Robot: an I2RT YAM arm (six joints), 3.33 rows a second.
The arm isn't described. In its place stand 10 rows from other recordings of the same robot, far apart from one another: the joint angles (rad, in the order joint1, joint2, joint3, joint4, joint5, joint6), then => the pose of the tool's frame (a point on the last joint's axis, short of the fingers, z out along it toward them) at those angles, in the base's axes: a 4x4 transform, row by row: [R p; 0 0 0 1], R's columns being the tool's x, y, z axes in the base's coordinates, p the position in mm.
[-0.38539, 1.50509, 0.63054, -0.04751, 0.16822, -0.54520] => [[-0.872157 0.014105 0.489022 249.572], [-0.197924 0.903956 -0.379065 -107.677], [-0.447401 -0.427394 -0.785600 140.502], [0 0 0 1]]
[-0.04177, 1.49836, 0.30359, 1.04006, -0.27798, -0.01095] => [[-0.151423 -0.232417 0.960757 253.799], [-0.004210 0.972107 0.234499 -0.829], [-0.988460 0.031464 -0.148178 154.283], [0 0 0 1]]
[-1.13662, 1.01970, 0.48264, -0.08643, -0.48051, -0.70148] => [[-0.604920 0.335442 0.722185 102.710], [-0.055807 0.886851 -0.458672 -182.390], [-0.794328 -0.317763 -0.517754 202.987], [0 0 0 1]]
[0.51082, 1.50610, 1.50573, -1.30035, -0.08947, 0.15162] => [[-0.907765 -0.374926 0.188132 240.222], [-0.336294 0.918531 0.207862 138.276], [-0.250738 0.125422 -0.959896 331.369], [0 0 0 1]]
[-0.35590, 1.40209, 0.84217, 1.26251, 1.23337, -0.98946] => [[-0.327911 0.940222 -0.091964 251.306], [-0.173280 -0.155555 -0.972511 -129.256], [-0.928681 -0.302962 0.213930 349.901], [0 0 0 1]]
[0.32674, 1.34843, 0.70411, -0.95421, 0.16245, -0.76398] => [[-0.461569 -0.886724 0.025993 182.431], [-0.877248 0.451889 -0.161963 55.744], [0.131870 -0.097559 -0.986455 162.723], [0 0 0 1]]
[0.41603, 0.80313, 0.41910, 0.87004, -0.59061, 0.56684] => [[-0.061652 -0.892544 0.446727 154.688], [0.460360 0.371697 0.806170 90.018], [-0.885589 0.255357 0.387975 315.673], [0 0 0 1]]
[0.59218, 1.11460, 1.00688, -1.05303, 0.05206, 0.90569] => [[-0.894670 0.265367 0.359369 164.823], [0.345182 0.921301 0.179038 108.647], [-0.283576 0.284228 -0.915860 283.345], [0 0 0 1]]
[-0.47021, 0.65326, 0.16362, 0.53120, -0.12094, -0.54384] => [[-0.145422 0.312085 0.938859 148.175], [-0.502269 0.794281 -0.341824 -70.489], [-0.852396 -0.521268 0.041245 216.223], [0 0 0 1]]
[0.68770, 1.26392, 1.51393, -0.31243, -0.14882, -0.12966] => [[0.048154 -0.742096 0.668562 206.656], [-0.125923 0.659488 0.741093 176.595], [-0.990871 -0.119874 -0.061690 477.106], [0 0 0 1]]
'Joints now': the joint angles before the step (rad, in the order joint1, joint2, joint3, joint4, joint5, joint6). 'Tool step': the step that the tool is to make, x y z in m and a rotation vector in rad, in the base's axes. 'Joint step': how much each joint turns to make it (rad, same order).
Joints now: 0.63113, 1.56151, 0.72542, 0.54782, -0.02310, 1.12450
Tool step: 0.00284, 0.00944, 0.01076, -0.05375, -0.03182, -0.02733
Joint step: 0.02462, 0.00323, 0.05693, -0.06002, 0.06760, -0.04455
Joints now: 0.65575, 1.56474, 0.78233, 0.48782, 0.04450, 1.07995
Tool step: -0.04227, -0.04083, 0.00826, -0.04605, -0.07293, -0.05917
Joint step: -0.01533, -0.25590, -0.19458, -0.02591, 0.06427, -0.06585
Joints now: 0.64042, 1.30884, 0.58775, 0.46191, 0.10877, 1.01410
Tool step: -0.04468, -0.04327, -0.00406, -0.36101, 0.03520, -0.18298
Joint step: 0.00613, -0.29158, -0.09533, -0.39703, 0.27130, -0.18868
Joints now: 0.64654, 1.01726, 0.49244, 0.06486, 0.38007, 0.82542
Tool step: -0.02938, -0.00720, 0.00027, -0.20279, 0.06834, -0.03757
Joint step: 0.09037, -0.11211, 0.01378, -0.29320, 0.16725, -0.03393
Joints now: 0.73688, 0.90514, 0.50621, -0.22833, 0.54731, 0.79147
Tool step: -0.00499, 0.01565, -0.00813, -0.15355, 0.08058, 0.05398
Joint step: 0.08451, 0.08721, 0.04598, -0.11072, 0.05710, -0.02445
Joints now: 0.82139, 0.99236, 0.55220, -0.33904, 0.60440, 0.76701
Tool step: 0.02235, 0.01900, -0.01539, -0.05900, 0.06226, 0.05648
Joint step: -0.02284, 0.17925, 0.04296, 0.08565, -0.05818, -0.06443
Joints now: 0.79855, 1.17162, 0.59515, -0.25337, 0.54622, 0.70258
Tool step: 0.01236, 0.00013, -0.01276, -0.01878, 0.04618, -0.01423
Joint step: -0.04147, 0.07697, 0.00619, 0.02934, -0.03226, -0.00918
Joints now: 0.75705, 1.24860, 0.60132, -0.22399, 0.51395, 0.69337
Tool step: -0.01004, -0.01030, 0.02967, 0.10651, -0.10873, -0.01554
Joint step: -0.00160, -0.15301, -0.00764, -0.00002, 0.00767, 0.01378
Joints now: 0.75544, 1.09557, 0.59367, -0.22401, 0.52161, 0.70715
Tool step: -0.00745, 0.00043, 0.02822, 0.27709, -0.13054, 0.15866
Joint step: -0.00457, -0.12757, -0.03830, 0.19455, -0.19771, 0.00457
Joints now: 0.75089, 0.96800, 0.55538, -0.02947, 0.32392, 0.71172
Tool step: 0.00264, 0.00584, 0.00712, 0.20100, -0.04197, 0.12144
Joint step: -0.01538, 0.00144, -0.03074, 0.18429, -0.17039, 0.06442
